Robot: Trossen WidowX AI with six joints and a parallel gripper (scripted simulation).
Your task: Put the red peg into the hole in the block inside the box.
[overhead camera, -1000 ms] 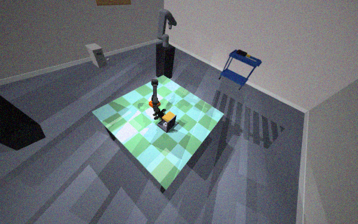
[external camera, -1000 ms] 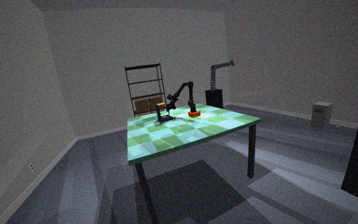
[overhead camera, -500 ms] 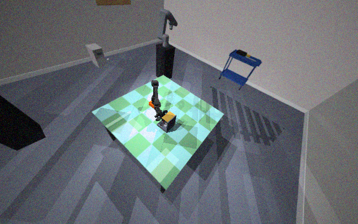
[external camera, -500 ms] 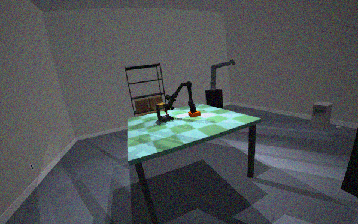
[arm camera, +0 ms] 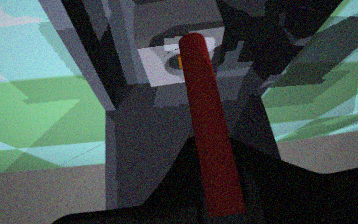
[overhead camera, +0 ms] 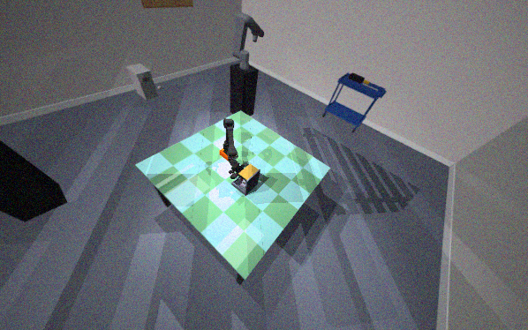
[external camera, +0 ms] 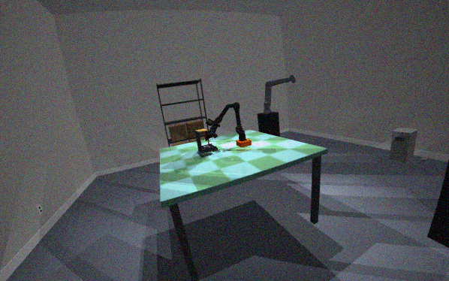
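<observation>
My gripper tip is 11 cm below the orange roof, 3 cm short of it and 1 cm to the right of it. Also, from my gripper tip: red peg: 3 cm behind, 1 cm to the right, 1 cm below.
</observation>
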